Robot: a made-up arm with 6 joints.
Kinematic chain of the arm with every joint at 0, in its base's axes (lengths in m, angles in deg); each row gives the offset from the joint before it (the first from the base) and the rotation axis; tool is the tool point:
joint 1: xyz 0 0 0.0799 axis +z
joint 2: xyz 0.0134 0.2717 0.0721 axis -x
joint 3: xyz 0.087 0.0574 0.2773 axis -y
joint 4: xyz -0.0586 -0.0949 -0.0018 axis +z
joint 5: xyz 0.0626 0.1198 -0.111 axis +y
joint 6: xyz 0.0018 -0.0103 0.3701 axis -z
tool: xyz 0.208 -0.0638 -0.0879
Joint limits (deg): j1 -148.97..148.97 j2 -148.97..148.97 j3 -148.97..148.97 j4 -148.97..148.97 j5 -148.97..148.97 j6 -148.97..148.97
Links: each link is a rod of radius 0.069 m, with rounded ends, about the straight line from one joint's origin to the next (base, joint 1, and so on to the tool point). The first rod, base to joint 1, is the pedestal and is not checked.
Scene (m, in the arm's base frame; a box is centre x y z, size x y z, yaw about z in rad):
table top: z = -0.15
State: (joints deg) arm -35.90 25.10 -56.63 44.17 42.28 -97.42
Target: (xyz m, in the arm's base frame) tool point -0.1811 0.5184 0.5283
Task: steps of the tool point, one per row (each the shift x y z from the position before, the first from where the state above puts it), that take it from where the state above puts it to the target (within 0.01 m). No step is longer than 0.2 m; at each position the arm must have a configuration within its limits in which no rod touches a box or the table.
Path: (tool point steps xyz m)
1: -0.1144 0.0673 0.1046
2: -0.1519 0.0300 0.0795
3: -0.1689 -0.0133 0.0436
4: -0.1629 -0.0537 0.0025
5: -0.1374 -0.0843 -0.0372

